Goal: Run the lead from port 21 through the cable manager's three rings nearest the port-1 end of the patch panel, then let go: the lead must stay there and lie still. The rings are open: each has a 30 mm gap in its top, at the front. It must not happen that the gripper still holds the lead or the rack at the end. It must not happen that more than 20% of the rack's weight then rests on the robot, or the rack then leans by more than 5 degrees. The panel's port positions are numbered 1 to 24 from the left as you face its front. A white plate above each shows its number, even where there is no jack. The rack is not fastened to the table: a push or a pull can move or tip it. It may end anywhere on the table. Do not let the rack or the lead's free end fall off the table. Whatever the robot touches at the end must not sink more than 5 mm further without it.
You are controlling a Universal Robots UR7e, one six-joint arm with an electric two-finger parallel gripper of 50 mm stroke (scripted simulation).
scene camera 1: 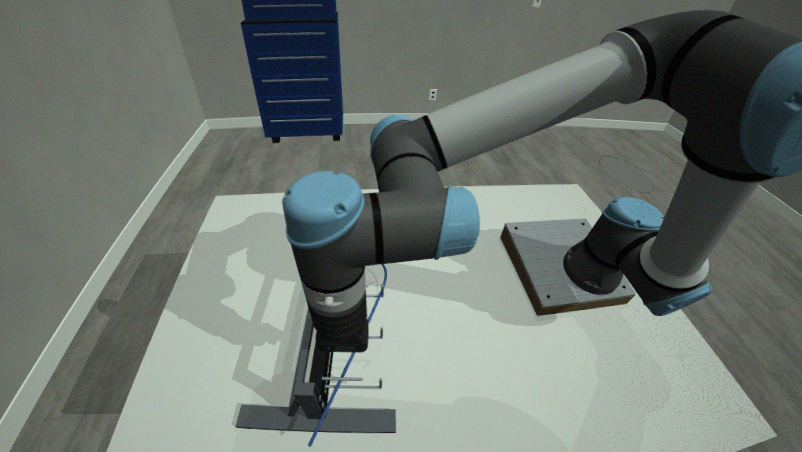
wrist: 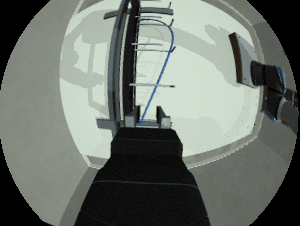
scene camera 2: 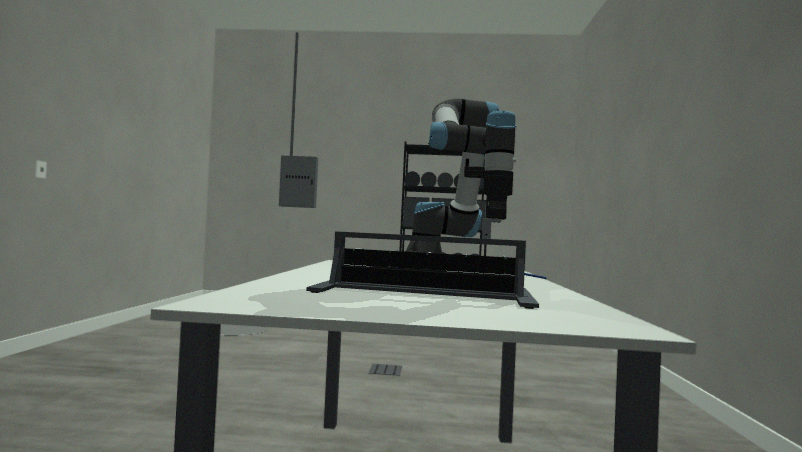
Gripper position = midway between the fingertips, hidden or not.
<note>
I see my gripper [scene camera 1: 348, 343] and a rack [scene camera 2: 478, 284].
The rack is seen too in scene camera 1 [scene camera 1: 312, 398]. My gripper shows as well in the wrist view [wrist: 148, 110] and in scene camera 2 [scene camera 2: 485, 243].
</note>
